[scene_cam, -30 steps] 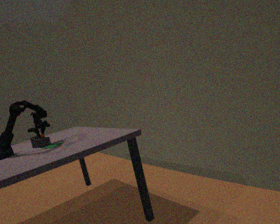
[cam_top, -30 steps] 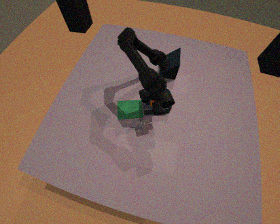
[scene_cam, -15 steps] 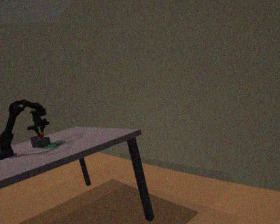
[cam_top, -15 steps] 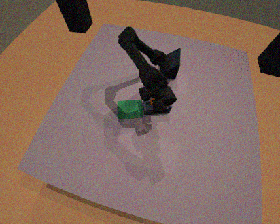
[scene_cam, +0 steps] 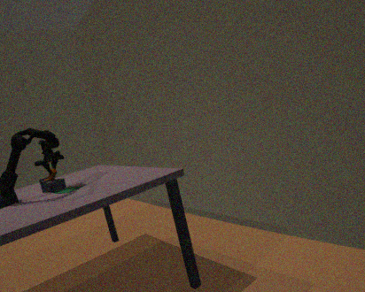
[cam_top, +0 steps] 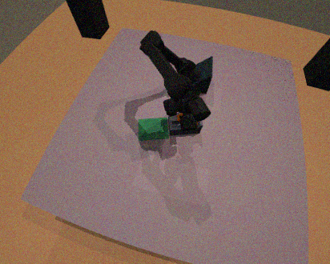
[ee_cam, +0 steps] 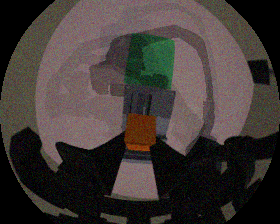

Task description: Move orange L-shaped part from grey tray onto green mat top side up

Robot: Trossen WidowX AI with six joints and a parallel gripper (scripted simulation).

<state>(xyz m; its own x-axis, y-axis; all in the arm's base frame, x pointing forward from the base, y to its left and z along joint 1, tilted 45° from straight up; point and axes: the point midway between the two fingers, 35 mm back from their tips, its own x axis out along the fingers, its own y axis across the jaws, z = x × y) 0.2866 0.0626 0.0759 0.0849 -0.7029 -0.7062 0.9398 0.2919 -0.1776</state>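
Now: gripper tip 30 mm short of the green mat, 140 mm to the left of it and 130 mm above it. Also, from my gripper tip: orange L-shaped part (20 mm behind, 20 mm to the left, 30 mm below).
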